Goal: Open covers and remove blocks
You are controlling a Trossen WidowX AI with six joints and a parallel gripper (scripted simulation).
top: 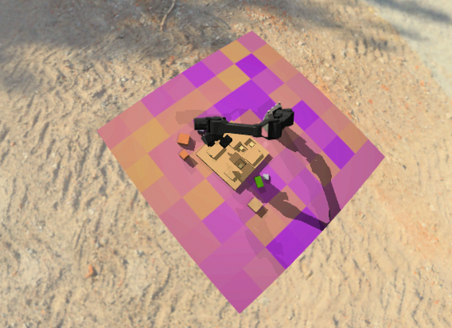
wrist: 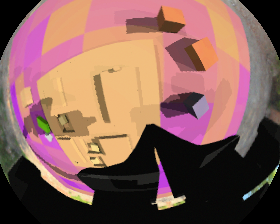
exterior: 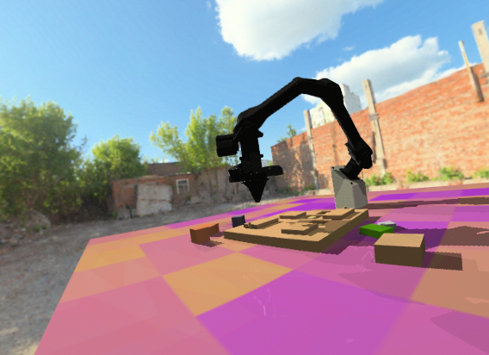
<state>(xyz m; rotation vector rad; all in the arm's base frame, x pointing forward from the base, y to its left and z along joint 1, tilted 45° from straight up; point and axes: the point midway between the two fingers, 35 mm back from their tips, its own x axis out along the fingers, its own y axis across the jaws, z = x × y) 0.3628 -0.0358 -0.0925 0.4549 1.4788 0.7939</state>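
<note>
My gripper tip is now 5 cm past the tan puzzle board, 12 cm to the right of it and 6 cm above it. From my gripper tip the other things lie so: green block 7 cm behind, 32 cm to the left, 7 cm below; orange block 13 cm ahead, 12 cm to the right, 7 cm below; greyish-purple block 2 cm ahead, 11 cm to the right, 6 cm below.
</note>
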